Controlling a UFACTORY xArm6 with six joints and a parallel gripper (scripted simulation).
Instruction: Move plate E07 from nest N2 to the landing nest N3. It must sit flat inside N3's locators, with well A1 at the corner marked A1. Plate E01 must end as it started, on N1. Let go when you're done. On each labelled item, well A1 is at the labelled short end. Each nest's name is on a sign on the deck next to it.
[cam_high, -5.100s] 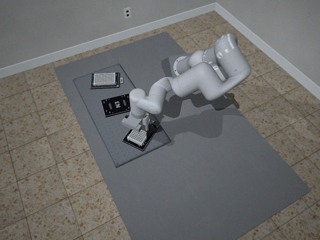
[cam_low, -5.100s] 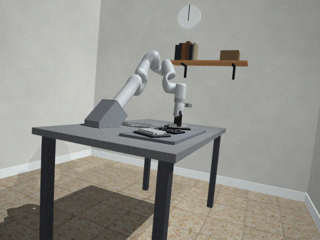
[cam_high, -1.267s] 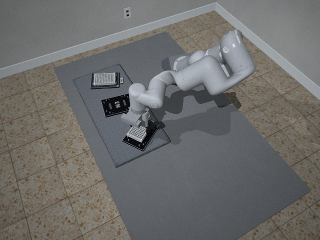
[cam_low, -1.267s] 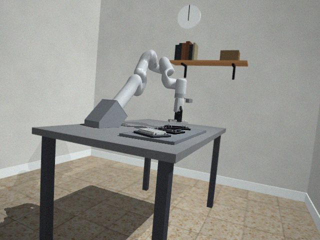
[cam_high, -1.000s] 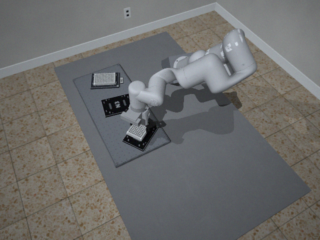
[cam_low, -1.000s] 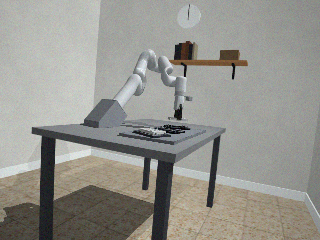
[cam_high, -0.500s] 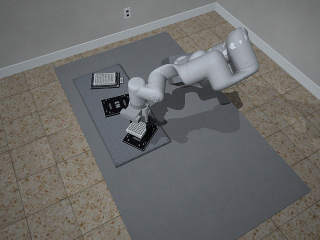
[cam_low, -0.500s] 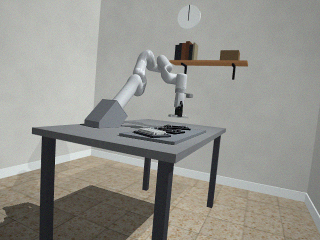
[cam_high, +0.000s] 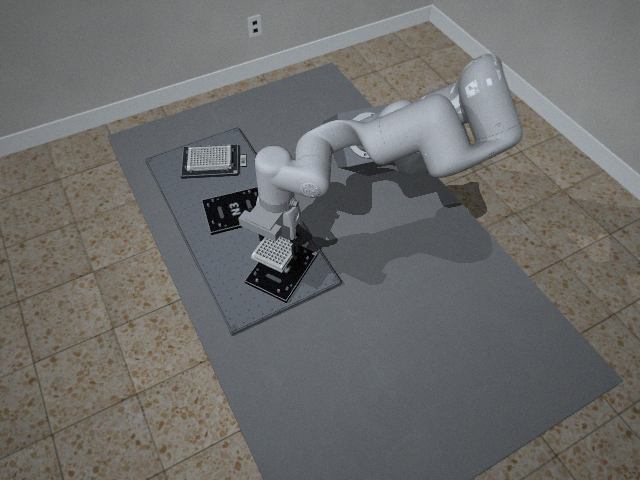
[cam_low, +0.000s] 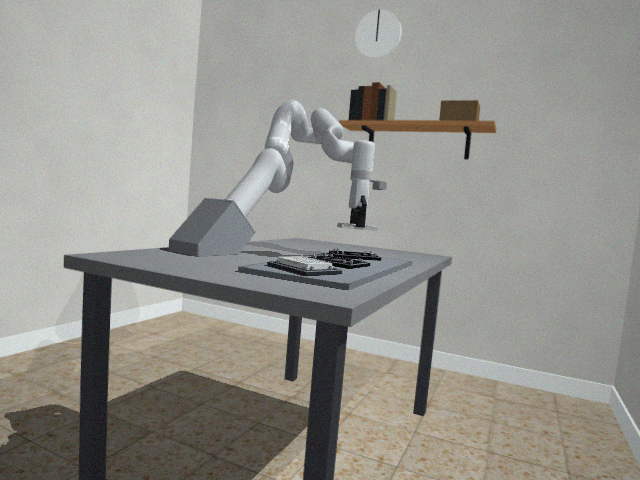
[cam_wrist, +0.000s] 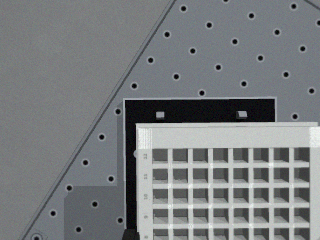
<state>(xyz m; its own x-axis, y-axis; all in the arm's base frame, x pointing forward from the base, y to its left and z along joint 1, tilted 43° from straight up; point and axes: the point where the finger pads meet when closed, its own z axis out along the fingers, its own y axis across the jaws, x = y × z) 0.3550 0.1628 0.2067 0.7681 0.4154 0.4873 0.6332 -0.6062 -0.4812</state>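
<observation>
Now: the black nest 50 mm ahead of my hand, 230 mm to the right of it and 110 mm below it. Also, from my hand: nest N2 (110 mm below).
</observation>
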